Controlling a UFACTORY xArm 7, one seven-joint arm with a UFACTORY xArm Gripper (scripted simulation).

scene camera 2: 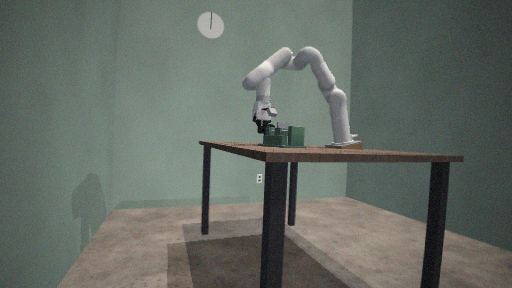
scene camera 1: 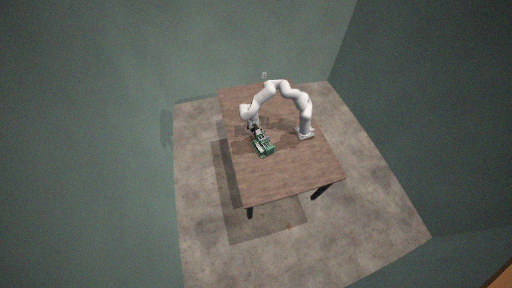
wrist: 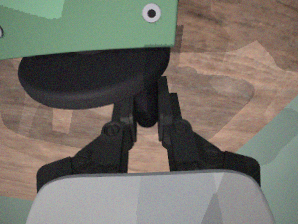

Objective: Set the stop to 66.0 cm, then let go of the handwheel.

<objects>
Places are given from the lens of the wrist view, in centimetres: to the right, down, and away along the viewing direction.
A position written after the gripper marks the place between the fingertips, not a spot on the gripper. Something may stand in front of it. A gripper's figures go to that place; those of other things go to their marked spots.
gripper (wrist: 146,91): 0, -2, 13
black handwheel (wrist: 76,80): -3, -1, 7
</objects>
